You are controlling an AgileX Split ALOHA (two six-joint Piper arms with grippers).
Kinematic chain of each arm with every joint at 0, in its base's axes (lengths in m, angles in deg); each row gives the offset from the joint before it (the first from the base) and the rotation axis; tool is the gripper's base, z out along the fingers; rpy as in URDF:
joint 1: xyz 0 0 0.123 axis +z
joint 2: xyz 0 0 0 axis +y
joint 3: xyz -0.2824 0 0.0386 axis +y
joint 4: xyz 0.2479 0 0.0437 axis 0.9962 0 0.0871
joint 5: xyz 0 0 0 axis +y
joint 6: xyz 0.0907 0 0.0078 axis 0.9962 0 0.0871
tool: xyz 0 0 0 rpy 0 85 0
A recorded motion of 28 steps. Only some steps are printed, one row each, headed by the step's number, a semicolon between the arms.
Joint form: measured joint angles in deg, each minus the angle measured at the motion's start. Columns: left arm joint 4, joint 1, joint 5, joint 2, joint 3, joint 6; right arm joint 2, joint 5, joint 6, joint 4, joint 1, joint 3.
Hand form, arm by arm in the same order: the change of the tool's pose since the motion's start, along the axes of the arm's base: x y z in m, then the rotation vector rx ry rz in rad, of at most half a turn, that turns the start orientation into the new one. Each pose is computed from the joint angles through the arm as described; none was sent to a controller.
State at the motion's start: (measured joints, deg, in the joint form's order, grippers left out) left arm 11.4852 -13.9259 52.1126 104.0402 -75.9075 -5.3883; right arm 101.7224 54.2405 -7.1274 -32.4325 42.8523 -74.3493
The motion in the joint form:
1: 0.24 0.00 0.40 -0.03 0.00 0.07; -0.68 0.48 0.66 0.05 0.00 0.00
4: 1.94 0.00 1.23 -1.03 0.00 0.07; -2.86 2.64 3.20 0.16 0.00 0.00
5: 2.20 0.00 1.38 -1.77 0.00 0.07; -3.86 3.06 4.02 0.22 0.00 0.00
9: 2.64 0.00 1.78 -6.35 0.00 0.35; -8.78 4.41 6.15 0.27 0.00 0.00
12: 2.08 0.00 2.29 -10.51 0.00 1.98; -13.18 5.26 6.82 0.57 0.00 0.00
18: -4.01 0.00 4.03 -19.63 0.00 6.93; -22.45 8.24 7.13 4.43 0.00 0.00
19: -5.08 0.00 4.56 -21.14 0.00 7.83; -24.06 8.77 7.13 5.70 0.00 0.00
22: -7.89 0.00 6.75 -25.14 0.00 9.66; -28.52 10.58 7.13 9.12 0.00 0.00
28: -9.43 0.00 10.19 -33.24 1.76 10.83; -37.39 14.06 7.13 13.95 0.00 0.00
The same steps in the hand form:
1: -0.0005 0.0005 0.0001 0.0061 0.0052 -0.0015; -0.0014 -0.0016 0.0041 0.0084 -0.0056 -0.0143
4: -0.0028 0.0034 0.0066 0.0331 -0.0049 -0.0099; -0.0067 -0.0077 0.0170 0.0311 -0.0197 -0.0717
5: -0.0043 0.0042 0.0113 0.0350 -0.0161 -0.0108; -0.0088 -0.0099 0.0230 0.0461 -0.0299 -0.0878
9: -0.0144 0.0073 0.0400 0.0270 -0.0885 -0.0150; -0.0196 -0.0206 0.0517 0.1106 -0.0826 -0.1309
12: -0.0260 0.0096 0.0647 0.0139 -0.1460 -0.0350; -0.0306 -0.0309 0.0761 0.1658 -0.1258 -0.1489
18: -0.0596 0.0102 0.1139 -0.0800 -0.2449 -0.0832; -0.0617 -0.0549 0.1201 0.2968 -0.1604 -0.1892
19: -0.0662 0.0104 0.1213 -0.0948 -0.2577 -0.0934; -0.0682 -0.0589 0.1266 0.3261 -0.1578 -0.1957
22: -0.0855 0.0115 0.1396 -0.1348 -0.2792 -0.1130; -0.0868 -0.0710 0.1434 0.4023 -0.1469 -0.2122
28: -0.1259 0.0194 0.1643 -0.1615 -0.3243 -0.1285; -0.1250 -0.0984 0.1730 0.5329 -0.1473 -0.2257

